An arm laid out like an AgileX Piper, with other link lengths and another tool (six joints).
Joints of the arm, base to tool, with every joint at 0 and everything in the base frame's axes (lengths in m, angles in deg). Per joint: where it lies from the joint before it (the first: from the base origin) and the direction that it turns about. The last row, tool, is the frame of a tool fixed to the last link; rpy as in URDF.
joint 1: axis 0 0 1 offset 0 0 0.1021
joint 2: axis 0 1 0 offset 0 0 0
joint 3: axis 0 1 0 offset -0.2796 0 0.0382
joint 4: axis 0.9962 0 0.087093 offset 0.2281 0 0.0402
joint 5: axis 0 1 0 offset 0 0 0
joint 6: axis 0.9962 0 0.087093 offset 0.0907 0 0.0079
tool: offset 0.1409 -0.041 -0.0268 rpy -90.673 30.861 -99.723
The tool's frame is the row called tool.
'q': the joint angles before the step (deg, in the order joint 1, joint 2, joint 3, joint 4, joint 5, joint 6). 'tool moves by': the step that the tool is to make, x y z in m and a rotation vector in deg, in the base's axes. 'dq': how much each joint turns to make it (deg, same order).
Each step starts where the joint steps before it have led.
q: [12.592 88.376 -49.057 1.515 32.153 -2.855]
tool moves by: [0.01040 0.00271 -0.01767 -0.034 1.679 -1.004]
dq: [-0.001 5.174 -1.697 -0.077 -1.847 1.095]
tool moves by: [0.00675 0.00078 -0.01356 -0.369 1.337 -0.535]
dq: [0.000 3.790 -1.342 -0.480 -1.073 0.880]
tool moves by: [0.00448 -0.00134 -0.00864 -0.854 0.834 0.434]
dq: [-0.001 2.415 -0.880 -0.949 -0.536 0.197]
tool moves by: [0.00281 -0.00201 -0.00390 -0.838 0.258 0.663]
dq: [0.001 1.147 -0.399 -1.052 -0.314 0.049]
